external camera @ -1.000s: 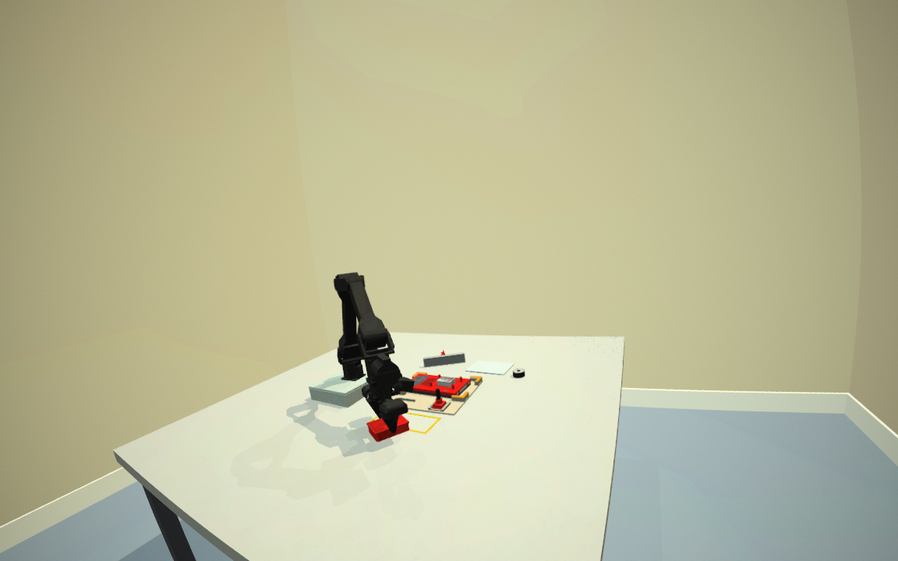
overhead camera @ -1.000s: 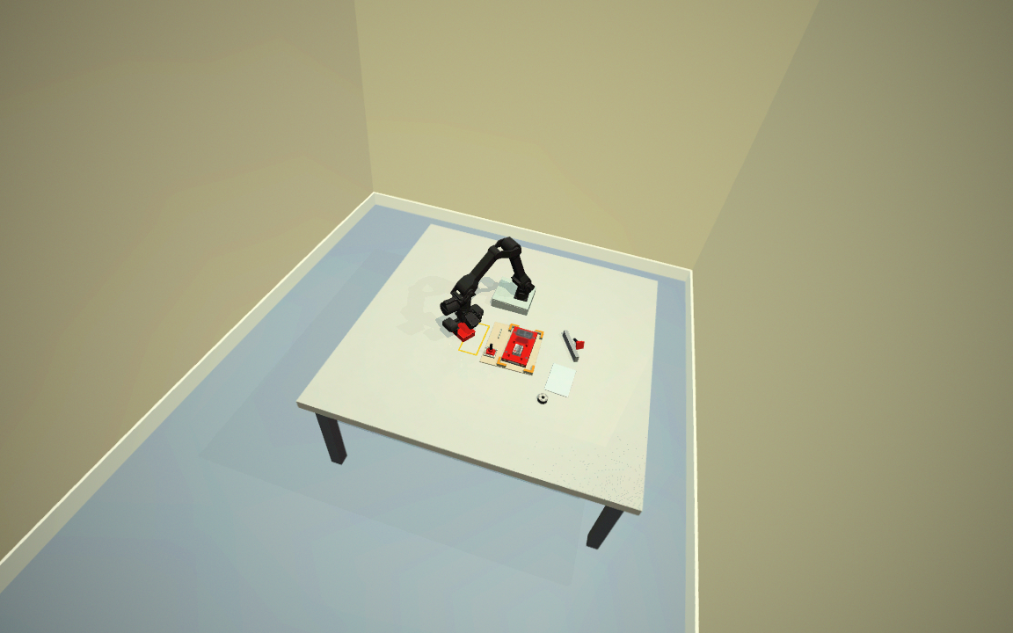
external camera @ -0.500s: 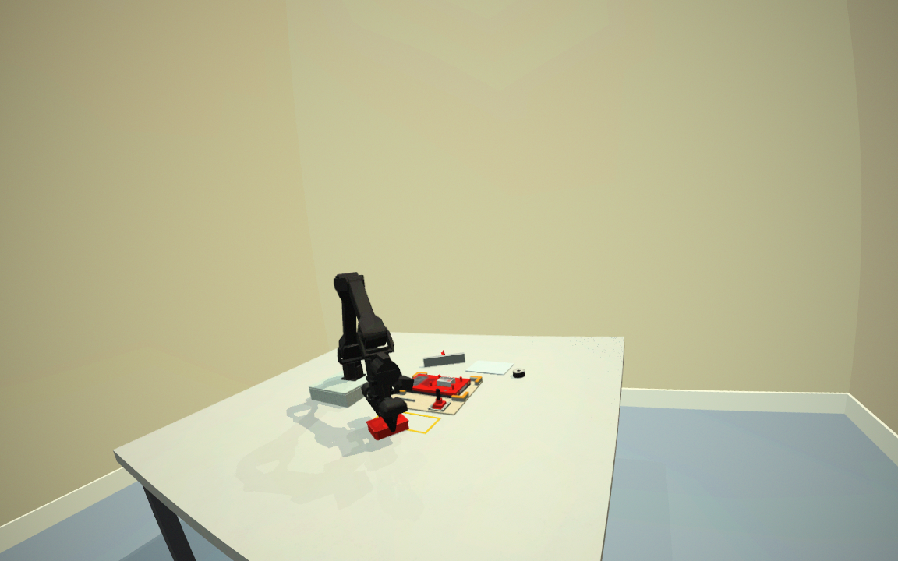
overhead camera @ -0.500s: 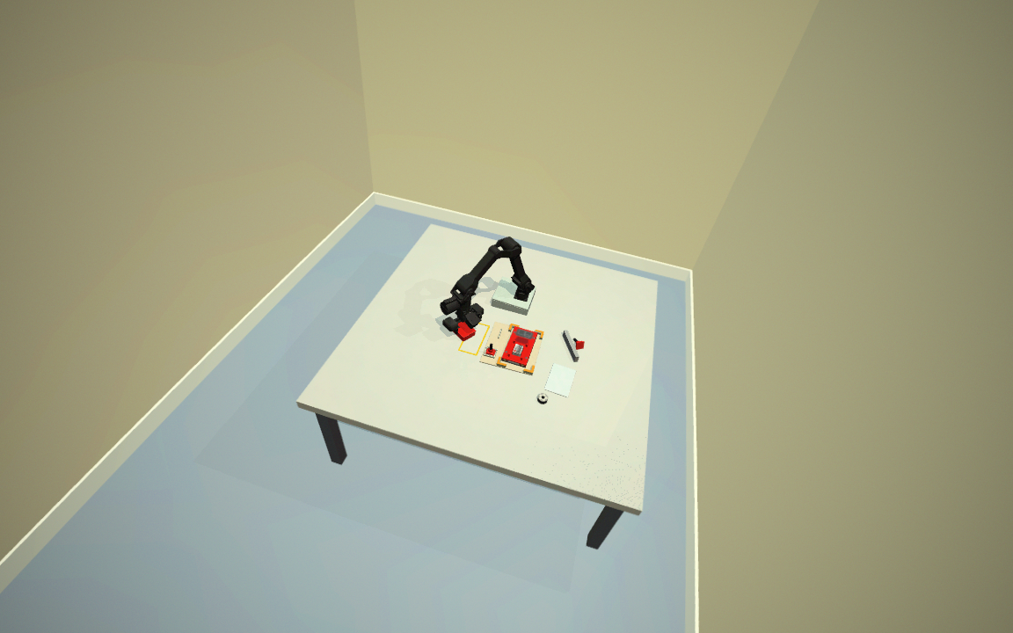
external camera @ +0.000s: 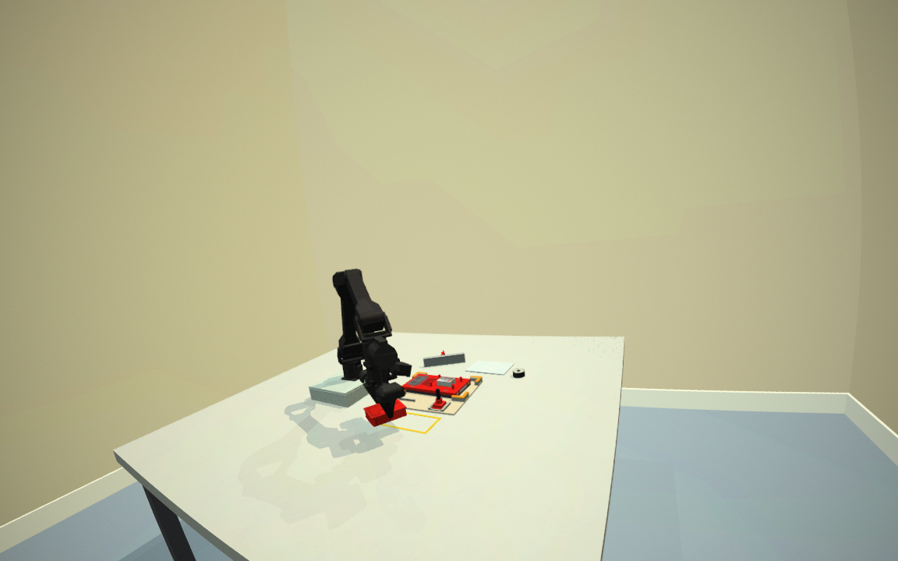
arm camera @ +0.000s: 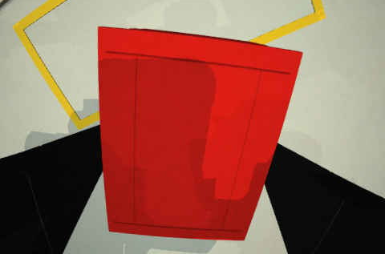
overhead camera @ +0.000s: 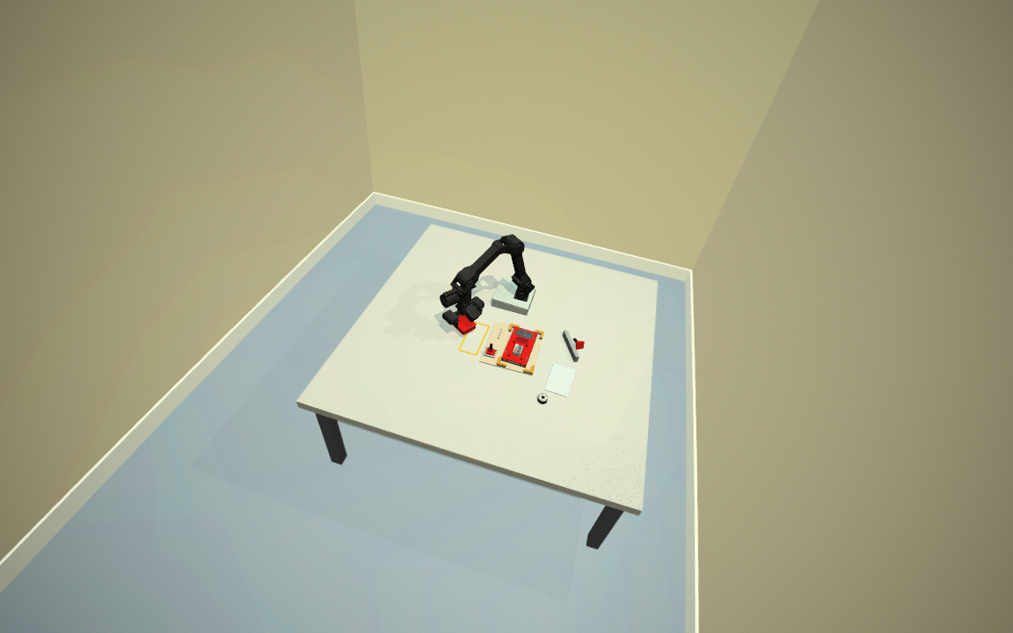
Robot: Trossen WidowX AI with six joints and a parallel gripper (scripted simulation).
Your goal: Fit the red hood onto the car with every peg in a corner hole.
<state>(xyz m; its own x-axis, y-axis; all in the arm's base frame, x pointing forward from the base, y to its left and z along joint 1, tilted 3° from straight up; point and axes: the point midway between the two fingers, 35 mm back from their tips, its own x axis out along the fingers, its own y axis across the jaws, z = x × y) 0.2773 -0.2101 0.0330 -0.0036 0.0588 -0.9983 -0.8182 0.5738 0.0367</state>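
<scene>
My gripper tip is 6 cm short of the grey engine block, 26 cm to the right of it and 3 cm above it. Round my gripper tip: pale sheet: 14 cm ahead, 46 cm to the left, 5 cm below; red hood: 1 cm above.
</scene>
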